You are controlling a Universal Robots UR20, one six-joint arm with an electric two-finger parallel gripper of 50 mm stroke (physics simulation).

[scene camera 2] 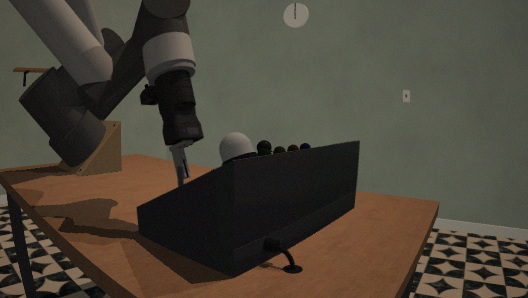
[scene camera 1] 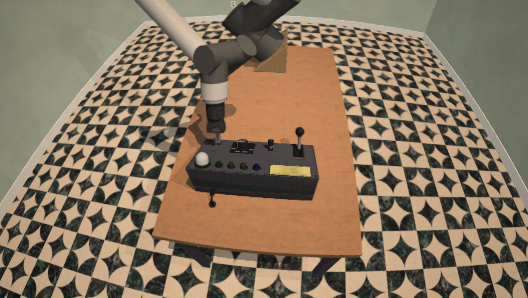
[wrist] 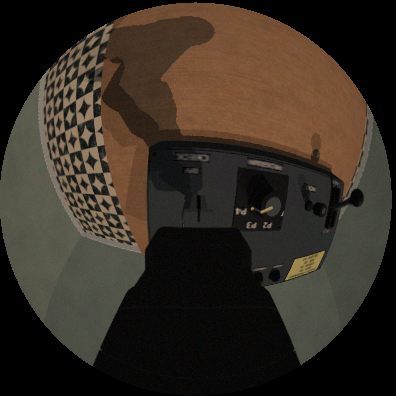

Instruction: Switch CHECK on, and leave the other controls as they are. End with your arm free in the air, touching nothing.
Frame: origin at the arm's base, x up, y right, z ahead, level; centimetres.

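Seen in the pictures: gripper, fingertip midpoint: point(scene camera 2: 184, 178) point(scene camera 1: 218, 141) point(wrist: 197, 202); arm's base at its link origin: point(scene camera 2: 85, 145) point(scene camera 1: 271, 48).
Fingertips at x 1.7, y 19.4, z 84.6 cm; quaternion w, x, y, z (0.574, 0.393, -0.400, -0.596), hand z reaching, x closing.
Note:
Offsets run from my fingertips to a thing's top centre. "pt": to the spot under its first point.
The dark control box point(scene camera 1: 252, 183) point(scene camera 2: 295, 192) point(wrist: 167, 215) stands on the table. Its CHECK label @[dx -4.7, dy +1.2, dz -4.6 cm] point(wrist: 192, 157) and the OFF mark @[pt dx -4.1, dy +1.1, dz -2.8 cm] point(wrist: 191, 170) show in the wrist view. The CHECK lever @[dx +2.5, dy +1.3, dz +0.3 cm] point(scene camera 2: 180, 183) is a short grey stick; its lower part shows just below the fingers in scene camera 2, and the rest is hidden behind them. My gripper point(scene camera 1: 217, 142) point(scene camera 2: 186, 176) point(wrist: 197, 202) is shut and empty, low over the CHECK switch, with its fingertips beside or against the lever. Contact and the lever's exact tilt cannot be told.
Right of CHECK are the PROGRAM knob @[dx +1.5, dy -10.7, dz +0.4 cm] point(scene camera 1: 242, 145) point(wrist: 273, 206), a small black knob @[dx +2.2, dy -22.7, dz +0.1 cm] point(scene camera 1: 271, 144) point(wrist: 320, 209) and a ball-topped lever @[dx +4.9, dy -34.9, dz -4.7 cm] point(scene camera 1: 299, 132) point(wrist: 357, 197). A white dome @[pt dx +8.9, dy +1.9, dz +16.1 cm] point(scene camera 1: 202, 159) point(scene camera 2: 236, 147), several coloured buttons and a yellow label @[pt dx +5.1, dy -30.6, dz +17.2 cm] point(scene camera 1: 290, 171) point(wrist: 305, 265) are also on the box.

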